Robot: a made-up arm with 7 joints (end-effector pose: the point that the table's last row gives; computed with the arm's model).
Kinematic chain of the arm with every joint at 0, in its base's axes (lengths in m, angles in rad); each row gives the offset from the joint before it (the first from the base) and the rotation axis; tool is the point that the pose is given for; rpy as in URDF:
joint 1: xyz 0 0 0.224 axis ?
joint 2: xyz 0 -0.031 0.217 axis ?
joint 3: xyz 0 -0.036 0.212 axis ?
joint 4: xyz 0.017 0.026 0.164 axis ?
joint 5: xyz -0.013 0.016 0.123 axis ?
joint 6: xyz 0 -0.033 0.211 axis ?
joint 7: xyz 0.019 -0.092 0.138 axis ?
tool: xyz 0 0 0 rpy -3.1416 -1.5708 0
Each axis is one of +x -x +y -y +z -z.
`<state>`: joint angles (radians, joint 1 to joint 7).
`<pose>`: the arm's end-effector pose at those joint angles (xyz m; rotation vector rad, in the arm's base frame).
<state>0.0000 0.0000 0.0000 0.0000 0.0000 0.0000 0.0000</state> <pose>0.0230 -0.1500 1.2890 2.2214 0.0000 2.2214</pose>
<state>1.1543 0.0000 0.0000 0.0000 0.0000 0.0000 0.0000</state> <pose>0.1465 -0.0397 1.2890 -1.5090 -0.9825 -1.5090</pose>
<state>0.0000 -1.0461 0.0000 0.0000 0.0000 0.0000 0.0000</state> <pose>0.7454 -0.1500 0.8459 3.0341 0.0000 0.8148</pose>
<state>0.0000 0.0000 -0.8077 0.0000 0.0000 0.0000 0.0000</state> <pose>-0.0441 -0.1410 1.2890 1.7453 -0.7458 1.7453</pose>
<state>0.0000 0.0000 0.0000 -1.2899 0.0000 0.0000 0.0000</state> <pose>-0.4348 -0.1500 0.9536 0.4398 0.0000 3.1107</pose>
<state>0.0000 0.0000 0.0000 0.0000 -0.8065 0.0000 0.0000</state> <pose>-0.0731 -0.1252 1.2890 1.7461 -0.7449 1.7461</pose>
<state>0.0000 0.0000 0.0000 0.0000 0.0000 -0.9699 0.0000</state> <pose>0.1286 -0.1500 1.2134 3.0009 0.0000 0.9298</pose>
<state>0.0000 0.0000 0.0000 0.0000 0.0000 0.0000 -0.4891</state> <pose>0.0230 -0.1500 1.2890 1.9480 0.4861 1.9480</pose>
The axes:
joint 1: +z
joint 2: -y
joint 3: +z
joint 4: +y
joint 5: +z
joint 6: -y
joint 7: +x

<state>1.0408 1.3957 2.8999 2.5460 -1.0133 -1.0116 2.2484</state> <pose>-0.1720 -0.0404 0.2192 0.6226 0.0071 -2.2111</pose>
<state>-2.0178 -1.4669 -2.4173 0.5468 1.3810 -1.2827 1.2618</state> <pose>-0.6095 -0.3635 0.6394 -1.6852 -2.1619 -1.3446</pose>
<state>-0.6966 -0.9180 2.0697 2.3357 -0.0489 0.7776 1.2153</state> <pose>0.2388 0.2306 0.6274 -2.3646 -0.2110 0.7748</pose>
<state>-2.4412 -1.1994 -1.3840 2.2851 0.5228 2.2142 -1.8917</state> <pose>-0.3722 0.1326 0.6018 -1.3986 1.2914 1.9421</pose>
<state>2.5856 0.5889 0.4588 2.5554 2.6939 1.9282 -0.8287</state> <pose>-0.0067 -0.0434 0.4687 -1.9372 -1.2238 0.4477</pose>
